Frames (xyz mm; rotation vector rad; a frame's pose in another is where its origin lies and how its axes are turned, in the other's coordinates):
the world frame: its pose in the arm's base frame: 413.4 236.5 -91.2 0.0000 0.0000 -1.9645
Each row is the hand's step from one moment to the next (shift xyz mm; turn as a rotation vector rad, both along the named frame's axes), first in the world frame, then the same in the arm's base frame.
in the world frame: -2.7 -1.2 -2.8 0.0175 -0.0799 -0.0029
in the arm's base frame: -0.1 3.0 -2.8 -0.0805 0.0145 -0.0029
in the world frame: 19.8 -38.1 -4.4 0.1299 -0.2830 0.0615
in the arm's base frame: -42.8 -3.7 -4.4 -0.3112 -0.0114 0.0615
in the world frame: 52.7 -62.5 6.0 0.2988 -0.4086 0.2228
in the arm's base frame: -77.9 -24.7 6.0 -0.4920 -0.1192 0.2228
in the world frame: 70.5 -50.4 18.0 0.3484 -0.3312 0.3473
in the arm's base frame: -73.6 -45.8 18.0 -0.4395 -0.1947 0.3473
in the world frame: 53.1 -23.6 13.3 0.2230 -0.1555 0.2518
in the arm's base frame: -42.2 -40.0 13.3 -0.2291 -0.1463 0.2518
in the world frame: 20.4 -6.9 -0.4 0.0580 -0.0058 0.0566
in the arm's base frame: -14.2 -16.2 -0.4 -0.0276 -0.0513 0.0566
